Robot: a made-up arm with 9 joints. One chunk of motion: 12 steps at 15 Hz.
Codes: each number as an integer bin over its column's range. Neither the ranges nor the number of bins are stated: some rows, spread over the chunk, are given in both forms.
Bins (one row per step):
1: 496 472 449 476 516 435
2: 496 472 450 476 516 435
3: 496 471 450 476 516 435
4: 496 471 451 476 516 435
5: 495 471 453 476 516 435
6: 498 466 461 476 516 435
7: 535 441 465 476 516 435
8: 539 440 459 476 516 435
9: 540 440 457 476 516 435
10: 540 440 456 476 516 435
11: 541 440 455 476 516 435
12: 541 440 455 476 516 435
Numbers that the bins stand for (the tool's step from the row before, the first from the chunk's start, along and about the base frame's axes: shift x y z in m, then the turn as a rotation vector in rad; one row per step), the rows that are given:
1: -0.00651 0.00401 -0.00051 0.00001 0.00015 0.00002
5: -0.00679 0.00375 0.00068 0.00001 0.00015 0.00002
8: 0.00585 -0.00413 0.00246 0.00001 0.00015 0.00002
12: 0.00642 -0.00413 0.00127 0.00001 0.00015 0.00002
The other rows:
2: -0.00651 0.00401 -0.00022 0.00001 0.00015 0.00002
3: -0.00651 0.00375 -0.00022 0.00001 0.00015 0.00002
4: -0.00651 0.00375 0.00008 0.00001 0.00015 0.00002
6: -0.00593 0.00248 0.00305 0.00001 0.00015 0.00002
7: 0.00470 -0.00387 0.00424 0.00001 0.00015 0.00002
9: 0.00614 -0.00413 0.00186 0.00001 0.00015 0.00002
10: 0.00614 -0.00413 0.00157 0.00001 0.00015 0.00002
11: 0.00642 -0.00413 0.00127 0.00001 0.00015 0.00002

